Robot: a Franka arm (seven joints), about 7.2 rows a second.
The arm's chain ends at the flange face. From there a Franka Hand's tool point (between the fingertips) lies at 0.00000 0.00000 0.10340 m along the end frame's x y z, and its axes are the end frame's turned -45 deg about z.
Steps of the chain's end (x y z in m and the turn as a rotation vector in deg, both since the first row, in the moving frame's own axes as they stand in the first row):
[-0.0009 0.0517 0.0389 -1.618 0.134 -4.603]
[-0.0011 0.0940 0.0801 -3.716 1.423 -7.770]
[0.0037 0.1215 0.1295 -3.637 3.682 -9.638]
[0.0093 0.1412 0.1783 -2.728 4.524 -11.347]
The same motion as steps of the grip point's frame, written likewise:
[-0.0390 0.0382 0.0389 -1.239 -1.049 -4.603]
[-0.0697 0.0724 0.0799 -3.634 -1.621 -7.770]
[-0.0825 0.0978 0.1291 -5.175 0.032 -9.638]
[-0.0901 0.1154 0.1779 -5.128 1.270 -11.347]

